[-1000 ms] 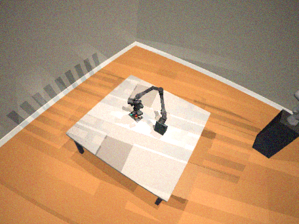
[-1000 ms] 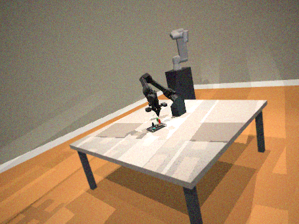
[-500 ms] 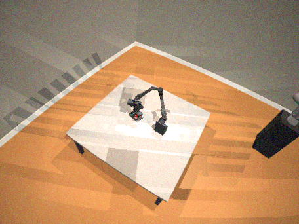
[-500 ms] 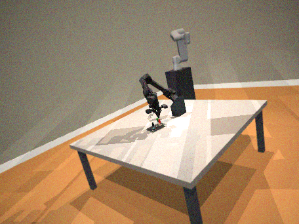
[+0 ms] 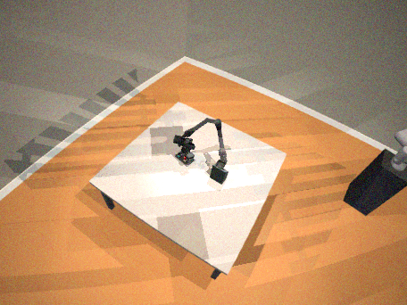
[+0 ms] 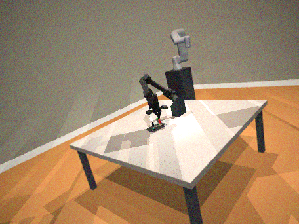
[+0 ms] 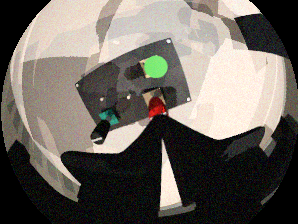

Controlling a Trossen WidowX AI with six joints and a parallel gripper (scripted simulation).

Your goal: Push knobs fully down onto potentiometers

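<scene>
Right now the red knob is 20 mm below my gripper tip.
</scene>
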